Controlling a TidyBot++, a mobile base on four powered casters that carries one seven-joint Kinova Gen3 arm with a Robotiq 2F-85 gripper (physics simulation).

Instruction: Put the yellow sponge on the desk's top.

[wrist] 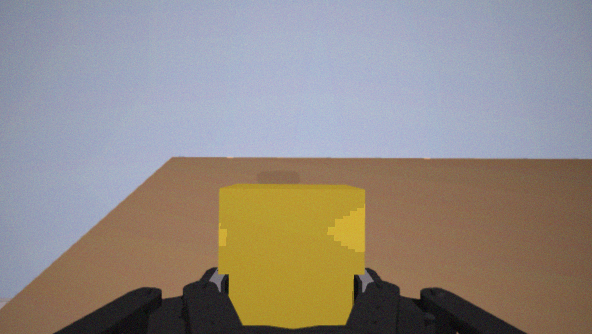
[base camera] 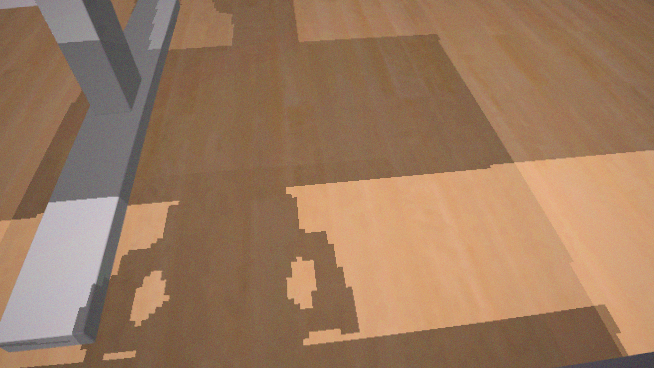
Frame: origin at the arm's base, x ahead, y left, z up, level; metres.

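Seen in the pictures: gripper, fingertip midpoint: (wrist: 291, 276).
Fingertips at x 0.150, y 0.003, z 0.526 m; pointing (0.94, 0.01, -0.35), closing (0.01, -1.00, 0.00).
A point is followed by its place in that frame.
The yellow sponge (wrist: 292, 230) @(x 0.134, y 0.002, z 0.564 m) is a boxy block in the lower middle of the wrist view. My gripper (wrist: 291, 276) @(x 0.150, y 0.003, z 0.526 m) is shut on it, with one dark finger on each side. The brown desk top (wrist: 475, 225) @(x 0.552, y -0.366, z 0.323 m) spreads behind and around the sponge in the wrist view, and the sponge hides part of it. The sponge is in front of or over the desk top; its underside and the gap to the surface are hidden. A small dark shadow lies on the desk just beyond the sponge. The sponge and the gripper do not show in the base view.
The desk's left and far edges show in the wrist view, with a pale blue wall (wrist: 300, 75) @(x 1.029, y -0.019, z 0.581 m) behind. In the base view the desk's grey-white metal foot (base camera: 65, 250) and upright leg (base camera: 80, 55) @(x 0.548, y 0.247, z -0.282 m) stand on the wooden floor (base camera: 425, 240) @(x 0.318, y -0.134, z -0.396 m) at the left, among several shadows.
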